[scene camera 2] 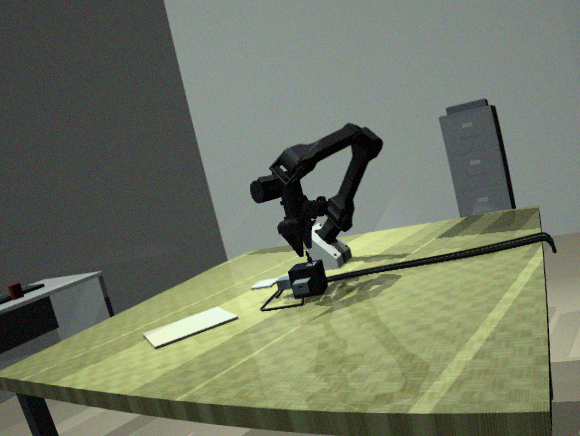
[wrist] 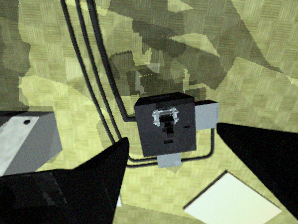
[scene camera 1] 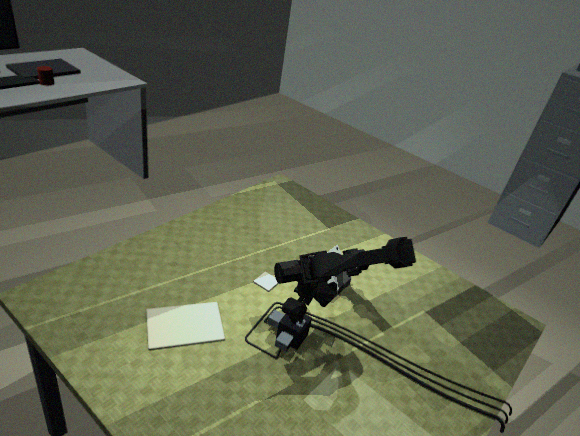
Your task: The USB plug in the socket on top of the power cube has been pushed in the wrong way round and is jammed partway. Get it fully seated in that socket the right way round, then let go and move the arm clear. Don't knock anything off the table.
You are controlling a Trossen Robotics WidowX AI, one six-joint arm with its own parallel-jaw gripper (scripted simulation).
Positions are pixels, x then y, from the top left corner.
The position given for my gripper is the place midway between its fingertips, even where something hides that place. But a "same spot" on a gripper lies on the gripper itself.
my gripper: scene camera 2; wrist 171, 134; scene camera 1
same spot on my gripper: point(scene camera 1: 323, 293) = point(scene camera 2: 313, 203)
